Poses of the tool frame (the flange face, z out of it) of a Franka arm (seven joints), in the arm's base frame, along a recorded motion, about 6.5 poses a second.
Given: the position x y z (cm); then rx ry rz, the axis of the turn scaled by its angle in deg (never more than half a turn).
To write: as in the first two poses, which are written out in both.
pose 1, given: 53.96 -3.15 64.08 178.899 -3.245 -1.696
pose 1, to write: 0.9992 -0.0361 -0.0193 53.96; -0.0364 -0.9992 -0.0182 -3.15; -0.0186 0.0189 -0.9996 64.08; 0 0 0 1
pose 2, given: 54.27 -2.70 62.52 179.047 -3.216 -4.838
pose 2, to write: 0.9979 -0.0355 -0.0543 54.27; -0.0363 -0.9992 -0.0140 -2.70; -0.0537 0.0159 -0.9984 62.52; 0 0 0 1
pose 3, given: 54.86 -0.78 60.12 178.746 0.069 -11.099
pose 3, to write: 0.9923 0.0018 -0.1237 54.86; -0.0002 -0.9999 -0.0159 -0.78; -0.1237 0.0158 -0.9922 60.12; 0 0 0 1
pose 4, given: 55.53 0.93 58.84 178.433 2.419 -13.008
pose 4, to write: 0.9891 0.0283 -0.1447 55.53; 0.0256 -0.9995 -0.0207 0.93; -0.1452 0.0168 -0.9893 58.84; 0 0 0 1
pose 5, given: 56.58 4.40 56.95 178.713 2.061 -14.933
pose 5, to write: 0.9859 0.0238 -0.1658 56.58; 0.0220 -0.9997 -0.0133 4.40; -0.1661 0.0094 -0.9861 56.95; 0 0 0 1
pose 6, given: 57.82 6.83 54.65 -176.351 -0.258 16.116
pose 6, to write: 0.9834 -0.0017 -0.1812 57.82; 0.0075 -0.9987 0.0504 6.83; -0.1811 -0.0509 -0.9822 54.65; 0 0 0 1
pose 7, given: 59.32 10.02 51.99 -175.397 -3.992 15.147
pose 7, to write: 0.9842 0.0392 -0.1727 59.32; 0.0510 -0.9967 0.0639 10.02; -0.1696 -0.0717 -0.9829 51.99; 0 0 0 1
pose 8, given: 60.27 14.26 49.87 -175.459 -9.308 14.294
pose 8, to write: 0.9813 0.0997 -0.1647 60.27; 0.1102 -0.9923 0.0559 14.26; -0.1578 -0.0730 -0.9848 49.87; 0 0 0 1
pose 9, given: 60.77 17.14 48.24 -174.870 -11.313 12.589
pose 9, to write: 0.9815 0.1226 -0.1473 60.77; 0.1334 -0.9889 0.0656 17.14; -0.1376 -0.0841 -0.9869 48.24; 0 0 0 1
